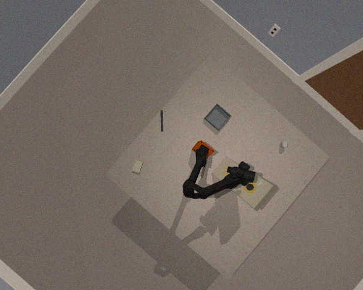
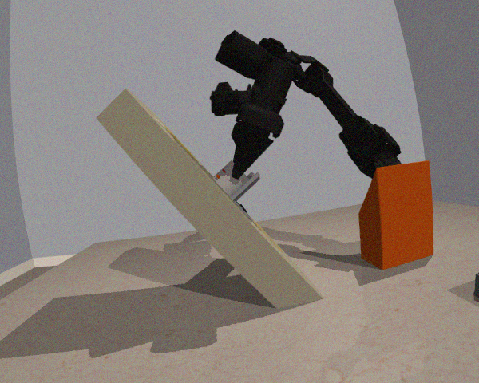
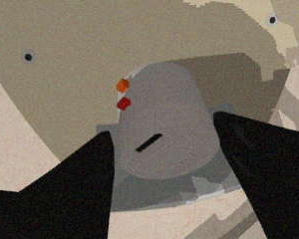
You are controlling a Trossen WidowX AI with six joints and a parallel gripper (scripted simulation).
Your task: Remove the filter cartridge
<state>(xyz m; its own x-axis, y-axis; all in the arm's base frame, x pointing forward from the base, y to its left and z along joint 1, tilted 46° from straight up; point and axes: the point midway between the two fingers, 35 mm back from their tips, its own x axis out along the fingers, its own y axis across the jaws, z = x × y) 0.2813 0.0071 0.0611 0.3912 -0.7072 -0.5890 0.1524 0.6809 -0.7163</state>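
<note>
The service panel is 40 mm ahead of my gripper tip, 20 mm below it and 10 mm to the right of it. Round my gripper tip: white block: 650 mm behind, 340 mm to the right, 180 mm below; then round filter cartridge: right at my gripper tip; then grey tray: 330 mm to the left, 320 mm behind, 180 mm below.
</note>
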